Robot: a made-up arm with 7 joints.
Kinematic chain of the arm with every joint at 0, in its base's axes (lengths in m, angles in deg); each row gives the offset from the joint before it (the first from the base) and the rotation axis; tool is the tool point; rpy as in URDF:
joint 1: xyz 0 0 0.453 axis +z
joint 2: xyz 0 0 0 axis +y
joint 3: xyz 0 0 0.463 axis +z
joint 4: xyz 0.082 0 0 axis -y
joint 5: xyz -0.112 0 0.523 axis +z
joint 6: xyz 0 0 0 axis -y
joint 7: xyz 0.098 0 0 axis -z
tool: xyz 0 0 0 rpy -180 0 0
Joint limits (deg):
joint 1: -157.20..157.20
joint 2: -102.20..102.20
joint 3: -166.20..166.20
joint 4: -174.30..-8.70
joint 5: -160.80..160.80
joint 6: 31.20..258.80
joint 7: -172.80..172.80
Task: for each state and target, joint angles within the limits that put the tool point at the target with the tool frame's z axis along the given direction. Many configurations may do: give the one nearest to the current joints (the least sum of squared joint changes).
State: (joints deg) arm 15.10 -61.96 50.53 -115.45 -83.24 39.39 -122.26
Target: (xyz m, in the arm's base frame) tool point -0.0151 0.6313 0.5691 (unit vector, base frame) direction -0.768 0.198 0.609
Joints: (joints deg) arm -12.69 -93.07 81.29 -133.29 -134.88 64.46 -122.26
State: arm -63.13 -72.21 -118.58 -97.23 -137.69 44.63 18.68
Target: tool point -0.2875 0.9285 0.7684 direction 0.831 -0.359 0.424
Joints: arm -91.54 -45.48 -138.80 -64.32 -149.27 32.93 18.68
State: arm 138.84 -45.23 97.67 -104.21 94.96 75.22 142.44
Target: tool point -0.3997 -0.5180 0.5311 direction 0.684 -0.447 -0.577
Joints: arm 128.23 -45.99 92.57 -128.19 89.29 74.48 142.44
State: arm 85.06 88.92 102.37 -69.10 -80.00 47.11 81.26
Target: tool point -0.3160 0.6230 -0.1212 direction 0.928 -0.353 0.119
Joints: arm 75.46 102.19 53.17 -83.54 -86.09 31.20 81.26
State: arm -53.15 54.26 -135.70 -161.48 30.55 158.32 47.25
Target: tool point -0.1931 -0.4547 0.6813 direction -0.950 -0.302 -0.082
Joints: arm -28.20 57.06 -105.25 -146.66 20.17 198.59 47.25
